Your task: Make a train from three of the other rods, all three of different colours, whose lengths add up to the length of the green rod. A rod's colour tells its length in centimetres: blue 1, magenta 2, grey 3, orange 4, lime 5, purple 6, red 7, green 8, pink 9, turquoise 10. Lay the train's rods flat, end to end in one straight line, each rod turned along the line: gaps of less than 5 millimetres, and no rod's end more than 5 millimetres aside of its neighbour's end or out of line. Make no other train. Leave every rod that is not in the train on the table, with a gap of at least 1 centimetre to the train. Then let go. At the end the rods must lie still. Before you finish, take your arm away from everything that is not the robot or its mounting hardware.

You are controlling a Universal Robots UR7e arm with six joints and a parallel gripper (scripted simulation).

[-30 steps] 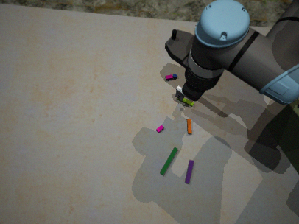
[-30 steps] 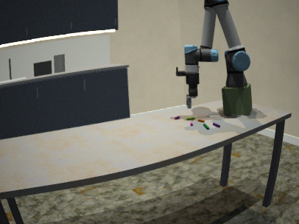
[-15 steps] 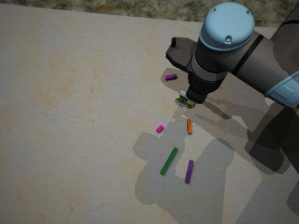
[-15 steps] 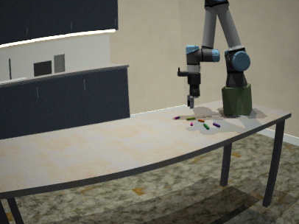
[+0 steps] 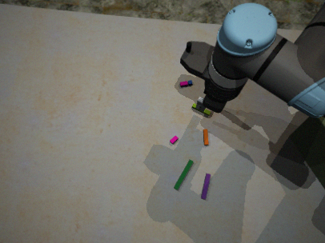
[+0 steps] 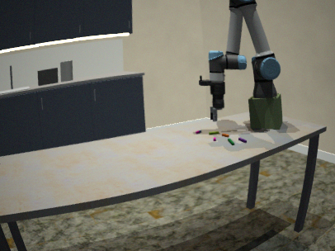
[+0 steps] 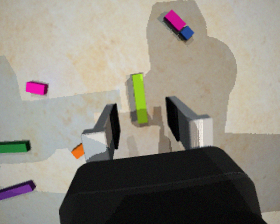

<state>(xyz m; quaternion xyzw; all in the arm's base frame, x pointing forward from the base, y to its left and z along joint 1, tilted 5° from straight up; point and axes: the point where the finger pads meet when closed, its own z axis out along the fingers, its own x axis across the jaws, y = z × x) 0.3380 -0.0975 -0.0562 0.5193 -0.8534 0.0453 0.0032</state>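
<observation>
Right now my hand is 80 mm above the lime rod. The rest, counted from my hand: blue rod: 30 mm ahead, 80 mm to the right, 80 mm below; orange rod: 10 mm behind, 70 mm to the left, 80 mm below; green rod: 50 mm ahead, 170 mm to the left, 80 mm below.
</observation>
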